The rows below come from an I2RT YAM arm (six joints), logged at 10 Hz.
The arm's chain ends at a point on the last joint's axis. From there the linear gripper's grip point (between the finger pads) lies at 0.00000 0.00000 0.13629 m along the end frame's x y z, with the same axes.
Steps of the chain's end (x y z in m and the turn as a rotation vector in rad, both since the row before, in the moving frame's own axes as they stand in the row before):
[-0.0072 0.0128 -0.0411 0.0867 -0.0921 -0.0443]
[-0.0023 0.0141 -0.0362 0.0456 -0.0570 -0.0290]
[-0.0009 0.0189 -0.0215 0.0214 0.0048 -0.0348]
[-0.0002 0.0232 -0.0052 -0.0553 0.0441 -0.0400]
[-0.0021 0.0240 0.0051 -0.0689 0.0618 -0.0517]
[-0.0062 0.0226 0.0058 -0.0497 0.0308 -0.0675]
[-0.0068 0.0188 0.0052 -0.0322 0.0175 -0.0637]
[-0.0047 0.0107 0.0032 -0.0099 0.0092 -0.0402]
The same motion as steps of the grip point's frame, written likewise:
[-0.0200 0.0013 -0.0422 0.0867 -0.0921 -0.0443]
[-0.0102 0.0080 -0.0366 0.0456 -0.0570 -0.0290]
[-0.0003 0.0160 -0.0215 0.0214 0.0048 -0.0348]
[0.0060 0.0306 -0.0055 -0.0553 0.0441 -0.0400]
[0.0065 0.0332 0.0045 -0.0689 0.0618 -0.0517]
[-0.0018 0.0292 0.0056 -0.0497 0.0308 -0.0675]
[-0.0043 0.0231 0.0051 -0.0322 0.0175 -0.0637]
[-0.0034 0.0120 0.0032 -0.0099 0.0092 -0.0402]

